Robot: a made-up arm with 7 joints. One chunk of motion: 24 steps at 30 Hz.
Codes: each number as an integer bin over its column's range. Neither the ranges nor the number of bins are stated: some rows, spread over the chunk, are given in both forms.
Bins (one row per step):
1: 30 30 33 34 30 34 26
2: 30 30 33 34 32 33 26
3: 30 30 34 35 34 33 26
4: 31 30 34 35 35 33 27
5: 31 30 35 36 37 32 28
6: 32 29 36 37 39 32 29
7: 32 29 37 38 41 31 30
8: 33 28 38 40 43 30 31
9: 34 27 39 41 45 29 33
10: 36 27 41 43 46 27 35
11: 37 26 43 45 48 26 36
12: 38 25 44 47 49 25 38
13: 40 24 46 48 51 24 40
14: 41 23 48 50 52 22 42
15: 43 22 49 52 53 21 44
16: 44 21 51 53 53 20 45
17: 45 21 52 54 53 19 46
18: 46 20 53 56 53 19 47
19: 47 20 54 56 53 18 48
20: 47 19 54 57 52 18 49
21: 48 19 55 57 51 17 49
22: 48 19 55 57 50 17 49
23: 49 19 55 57 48 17 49
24: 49 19 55 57 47 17 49
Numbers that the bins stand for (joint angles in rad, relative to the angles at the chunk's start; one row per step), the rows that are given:
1: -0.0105 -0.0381 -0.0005 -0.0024 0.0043 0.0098 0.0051
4: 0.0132 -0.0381 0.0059 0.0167 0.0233 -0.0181 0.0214
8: 0.0605 -0.2089 0.0313 0.1119 0.0538 -0.1019 0.0868
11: 0.1551 -0.3797 0.0630 0.2071 0.0729 -0.2137 0.1686
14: 0.2497 -0.6359 0.0948 0.3024 0.0881 -0.3254 0.2667
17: 0.3443 -0.8067 0.1202 0.3786 0.0919 -0.4092 0.3321
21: 0.4152 -0.9775 0.1392 0.4357 0.0843 -0.4651 0.3811
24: 0.4389 -0.9775 0.1392 0.4357 0.0690 -0.4651 0.3811
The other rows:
2: -0.0105 -0.0381 -0.0005 -0.0024 0.0119 -0.0181 0.0051
3: -0.0105 -0.0381 0.0059 0.0167 0.0195 -0.0181 0.0051
5: 0.0132 -0.0381 0.0122 0.0357 0.0310 -0.0460 0.0378
6: 0.0368 -0.1235 0.0186 0.0548 0.0386 -0.0460 0.0541
7: 0.0368 -0.1235 0.0249 0.0738 0.0462 -0.0740 0.0705
9: 0.0841 -0.2943 0.0376 0.1310 0.0614 -0.1298 0.1195
10: 0.1314 -0.2943 0.0503 0.1690 0.0652 -0.1857 0.1522
12: 0.1787 -0.4651 0.0694 0.2452 0.0767 -0.2416 0.2013
13: 0.2260 -0.5505 0.0821 0.2643 0.0843 -0.2695 0.2340
15: 0.2970 -0.7213 0.1011 0.3405 0.0919 -0.3533 0.2994
16: 0.3206 -0.8067 0.1138 0.3595 0.0919 -0.3813 0.3157
18: 0.3679 -0.8921 0.1265 0.4167 0.0919 -0.4092 0.3484
19: 0.3916 -0.8921 0.1329 0.4167 0.0919 -0.4371 0.3648
20: 0.3916 -0.9775 0.1329 0.4357 0.0881 -0.4371 0.3811
22: 0.4152 -0.9775 0.1392 0.4357 0.0805 -0.4651 0.3811
23: 0.4389 -0.9775 0.1392 0.4357 0.0729 -0.4651 0.3811

